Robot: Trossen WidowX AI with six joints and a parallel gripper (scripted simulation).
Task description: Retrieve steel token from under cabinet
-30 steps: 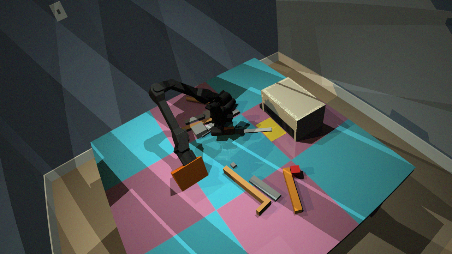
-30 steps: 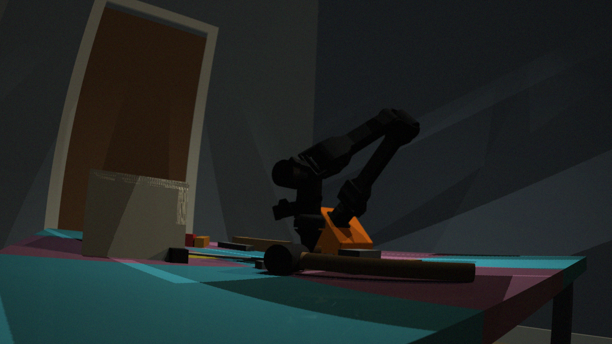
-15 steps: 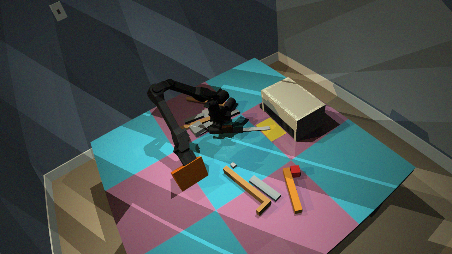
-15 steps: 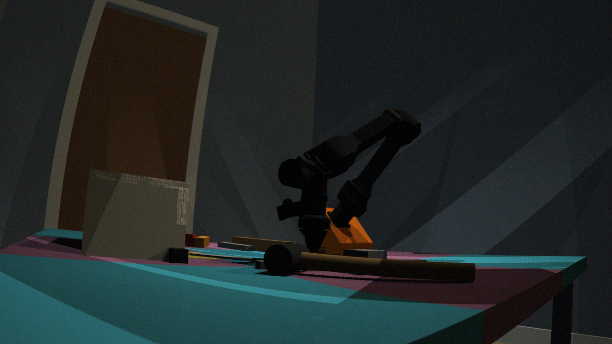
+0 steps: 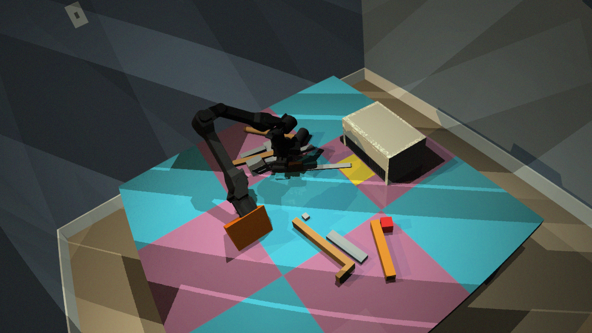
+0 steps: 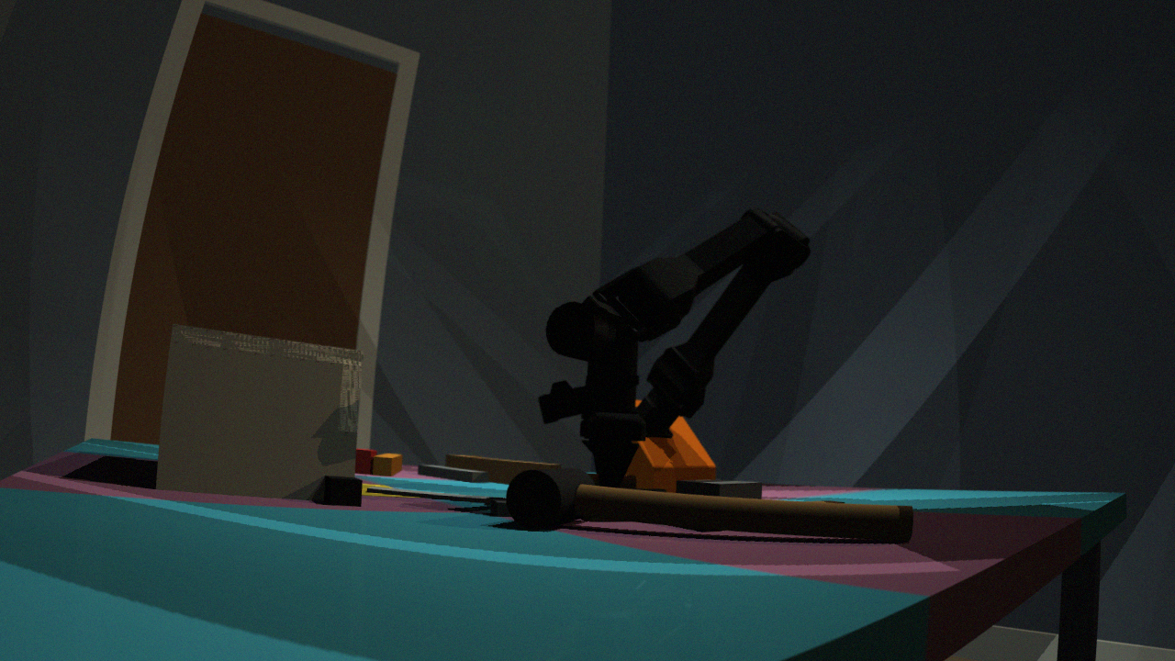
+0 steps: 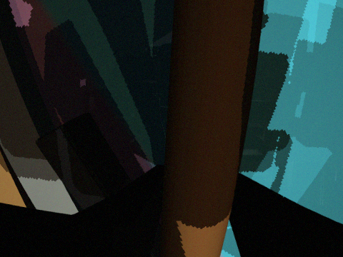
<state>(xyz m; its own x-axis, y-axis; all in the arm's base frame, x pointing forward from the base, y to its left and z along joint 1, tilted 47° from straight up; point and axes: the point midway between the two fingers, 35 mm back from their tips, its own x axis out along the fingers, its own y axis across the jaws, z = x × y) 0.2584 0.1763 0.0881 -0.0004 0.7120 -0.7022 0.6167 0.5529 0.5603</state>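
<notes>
Right now the screwdriver is 50 mm to the left of my gripper tip and 30 mm behind it. Also, from my gripper tip: long wooden stick: 140 mm to the left, 40 mm behind; then small grey cube: 260 mm to the right, 80 mm behind; then grey block: 100 mm to the left, 90 mm behind, 10 mm above.
</notes>
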